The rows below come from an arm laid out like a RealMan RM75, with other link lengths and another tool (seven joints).
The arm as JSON. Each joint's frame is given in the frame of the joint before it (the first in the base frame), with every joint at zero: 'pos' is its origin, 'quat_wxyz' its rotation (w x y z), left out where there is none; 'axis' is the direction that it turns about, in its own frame. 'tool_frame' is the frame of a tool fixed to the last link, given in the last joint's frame.
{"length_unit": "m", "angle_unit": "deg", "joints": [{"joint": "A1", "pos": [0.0, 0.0, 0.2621], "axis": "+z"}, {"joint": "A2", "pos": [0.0, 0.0, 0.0], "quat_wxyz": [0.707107, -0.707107, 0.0, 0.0], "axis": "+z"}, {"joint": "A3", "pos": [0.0, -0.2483, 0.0], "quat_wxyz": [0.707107, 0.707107, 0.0, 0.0], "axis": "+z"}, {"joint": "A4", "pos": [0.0, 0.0, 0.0], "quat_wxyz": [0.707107, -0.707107, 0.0, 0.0], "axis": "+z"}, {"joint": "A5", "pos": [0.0, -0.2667, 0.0], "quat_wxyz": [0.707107, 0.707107, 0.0, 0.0], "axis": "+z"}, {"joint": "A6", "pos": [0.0, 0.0, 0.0], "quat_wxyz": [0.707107, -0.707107, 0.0, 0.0], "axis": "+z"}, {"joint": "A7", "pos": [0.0, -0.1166, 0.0], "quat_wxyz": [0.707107, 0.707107, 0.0, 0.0], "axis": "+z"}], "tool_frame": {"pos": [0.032, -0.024, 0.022], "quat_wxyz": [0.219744, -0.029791, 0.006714, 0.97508]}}
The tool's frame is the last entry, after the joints.
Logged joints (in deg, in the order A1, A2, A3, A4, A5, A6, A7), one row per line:
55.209 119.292 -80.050 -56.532 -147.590 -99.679 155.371
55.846 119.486 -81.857 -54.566 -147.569 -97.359 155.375
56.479 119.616 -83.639 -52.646 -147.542 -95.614 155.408
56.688 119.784 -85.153 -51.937 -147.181 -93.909 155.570
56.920 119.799 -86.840 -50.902 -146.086 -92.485 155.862
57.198 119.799 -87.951 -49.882 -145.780 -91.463 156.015
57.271 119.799 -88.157 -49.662 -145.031 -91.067 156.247
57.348 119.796 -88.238 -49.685 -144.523 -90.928 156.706
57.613 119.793 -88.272 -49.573 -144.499 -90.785 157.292
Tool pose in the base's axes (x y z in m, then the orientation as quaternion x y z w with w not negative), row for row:
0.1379 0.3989 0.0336 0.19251 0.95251 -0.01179 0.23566
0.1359 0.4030 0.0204 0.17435 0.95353 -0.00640 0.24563
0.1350 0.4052 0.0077 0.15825 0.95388 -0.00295 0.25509
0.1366 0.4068 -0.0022 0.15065 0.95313 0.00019 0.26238
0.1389 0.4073 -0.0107 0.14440 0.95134 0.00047 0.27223
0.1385 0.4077 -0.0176 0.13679 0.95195 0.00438 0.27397
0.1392 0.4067 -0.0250 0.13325 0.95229 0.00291 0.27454
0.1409 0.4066 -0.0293 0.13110 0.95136 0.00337 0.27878
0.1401 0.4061 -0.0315 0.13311 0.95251 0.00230 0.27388
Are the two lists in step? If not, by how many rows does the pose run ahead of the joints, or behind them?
The pose runs 2 rows behind the joints: the pose in row i belongs to the joints in row i - 2.
